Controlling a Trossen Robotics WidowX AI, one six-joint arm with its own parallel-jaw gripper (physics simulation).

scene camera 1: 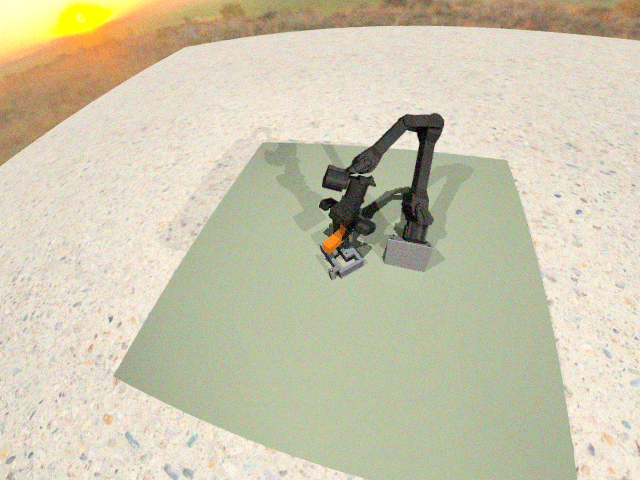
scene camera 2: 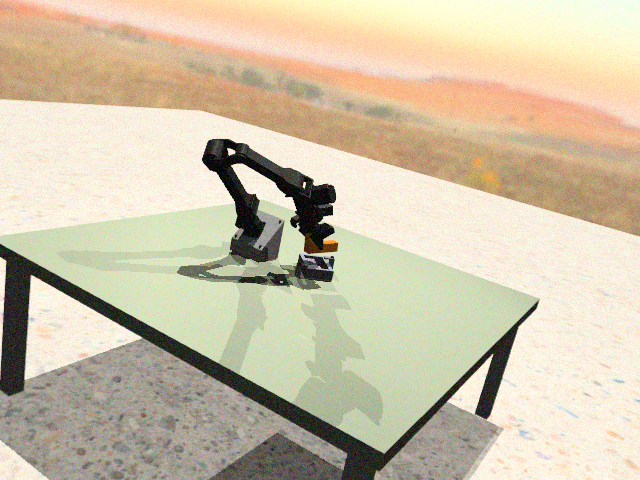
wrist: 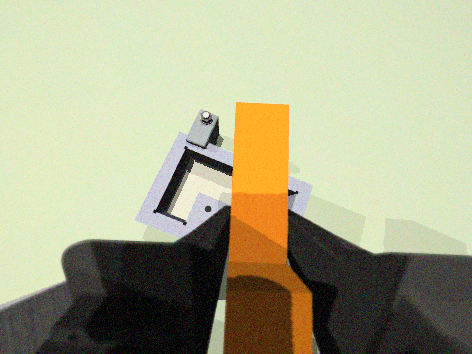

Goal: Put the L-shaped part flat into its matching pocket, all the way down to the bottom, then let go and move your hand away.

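Seen in the pictures: gripper, fingertip midpoint: [scene camera 1: 338,238] [scene camera 2: 318,248] [wrist: 255,213]; arm's base at its link origin: [scene camera 1: 414,241] [scene camera 2: 254,229].
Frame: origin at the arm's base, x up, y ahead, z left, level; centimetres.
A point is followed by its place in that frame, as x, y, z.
The orange L-shaped part [scene camera 1: 333,241] @(2.8, 25.4, 4.5) [scene camera 2: 328,245] @(2.2, 26.8, 2.9) [wrist: 260,150] @(2.8, 25.9, 4.5) is held between the fingers of my gripper [scene camera 2: 317,241] @(0.8, 24.3, 1.5) [wrist: 255,213] @(0.8, 24.3, 1.5), which is shut on it. The part hangs above the grey-lilac pocket block [scene camera 1: 354,268] @(-6.6, 18.5, 8.0) [scene camera 2: 315,271] @(-5.5, 26.9, -3.2) [wrist: 161,180] @(-4.7, 19.2, 7.8), apart from it, with a gap showing in scene camera 2. In the wrist view the part covers the right part of the block, and its long arm is turned relative to the block's edges. The L-shaped pocket with its pale bottom shows left of the part. The fingers and the part hide the rest of the pocket.
A grey clamp with a bolt [wrist: 202,131] @(-4.2, 24.6, 10.1) stands at the block's upper left edge in the wrist view. The arm's grey base [scene camera 1: 407,254] @(-0.4, 2.1, 5.1) [scene camera 2: 269,238] @(-0.7, 7.4, -1.8) stands near the block. The green table top [scene camera 1: 361,361] @(-8.3, 13.4, 37.0) [scene camera 2: 423,310] @(-8.3, 61.8, 4.8) carries them, with arm shadows across it.
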